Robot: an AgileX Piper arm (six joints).
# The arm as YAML. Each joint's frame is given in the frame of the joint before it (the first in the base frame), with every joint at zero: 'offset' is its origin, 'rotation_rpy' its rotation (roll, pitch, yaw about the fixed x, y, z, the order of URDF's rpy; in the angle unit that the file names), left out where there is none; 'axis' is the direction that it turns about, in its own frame. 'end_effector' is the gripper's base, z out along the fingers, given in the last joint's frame.
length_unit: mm
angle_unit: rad
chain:
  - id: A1
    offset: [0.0, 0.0, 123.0]
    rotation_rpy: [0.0, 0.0, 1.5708]
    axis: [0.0, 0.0, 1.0]
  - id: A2
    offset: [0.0, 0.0, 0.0]
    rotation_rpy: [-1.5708, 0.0, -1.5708]
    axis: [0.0, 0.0, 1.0]
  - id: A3
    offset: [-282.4, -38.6, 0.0]
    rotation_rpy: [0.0, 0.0, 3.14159]
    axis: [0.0, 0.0, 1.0]
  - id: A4
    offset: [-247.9, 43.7, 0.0]
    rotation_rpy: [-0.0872, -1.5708, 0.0]
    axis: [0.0, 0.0, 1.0]
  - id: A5
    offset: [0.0, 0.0, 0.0]
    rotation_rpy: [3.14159, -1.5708, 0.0]
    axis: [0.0, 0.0, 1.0]
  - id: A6
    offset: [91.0, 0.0, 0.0]
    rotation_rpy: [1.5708, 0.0, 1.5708]
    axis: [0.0, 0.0, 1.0]
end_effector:
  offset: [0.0, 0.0, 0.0]
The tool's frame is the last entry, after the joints.
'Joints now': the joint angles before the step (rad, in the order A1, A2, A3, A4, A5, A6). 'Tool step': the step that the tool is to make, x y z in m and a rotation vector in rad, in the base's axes. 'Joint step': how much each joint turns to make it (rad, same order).
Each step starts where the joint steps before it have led.
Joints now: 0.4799, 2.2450, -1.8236, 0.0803, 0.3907, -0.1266
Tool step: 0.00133, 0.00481, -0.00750, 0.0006, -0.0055, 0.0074
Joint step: 0.0072, 0.0208, -0.0063, 0.0007, -0.0196, -0.0029
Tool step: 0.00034, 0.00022, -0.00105, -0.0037, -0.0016, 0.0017
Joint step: 0.0004, 0.0028, -0.0011, -0.0042, -0.0014, 0.0000
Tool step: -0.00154, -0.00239, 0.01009, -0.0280, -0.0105, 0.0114
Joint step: -0.0009, -0.0198, -0.0060, -0.0322, 0.0296, 0.0001
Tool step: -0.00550, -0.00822, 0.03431, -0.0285, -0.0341, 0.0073
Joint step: -0.0062, -0.0673, -0.0125, -0.0433, 0.0628, 0.0001
